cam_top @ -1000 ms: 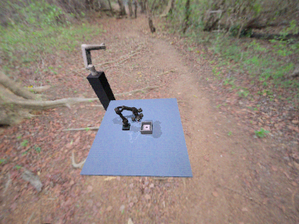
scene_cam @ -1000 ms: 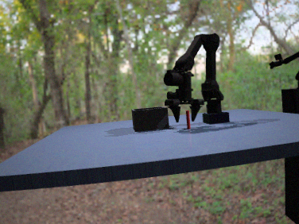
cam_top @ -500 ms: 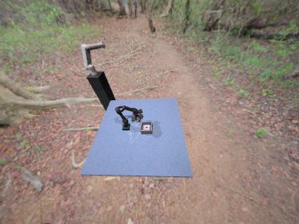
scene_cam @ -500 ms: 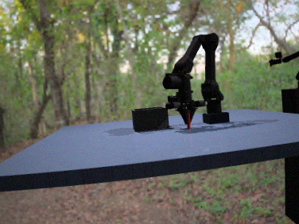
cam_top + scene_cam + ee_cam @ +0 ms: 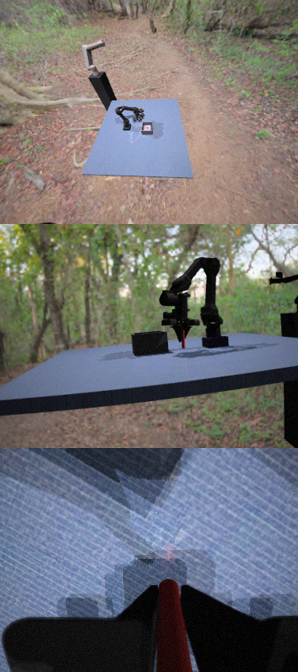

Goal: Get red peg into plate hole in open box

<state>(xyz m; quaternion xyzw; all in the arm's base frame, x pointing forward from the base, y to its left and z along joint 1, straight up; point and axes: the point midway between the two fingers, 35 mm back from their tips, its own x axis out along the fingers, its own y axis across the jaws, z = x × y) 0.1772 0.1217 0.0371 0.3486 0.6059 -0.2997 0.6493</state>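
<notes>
Now: the box 140 mm ahead of my gripper tip, 140 mm to the right of it and 20 mm below it. Also, from my gripper tip: red peg (10 mm behind, 10 mm to the left, 10 mm above).
</notes>
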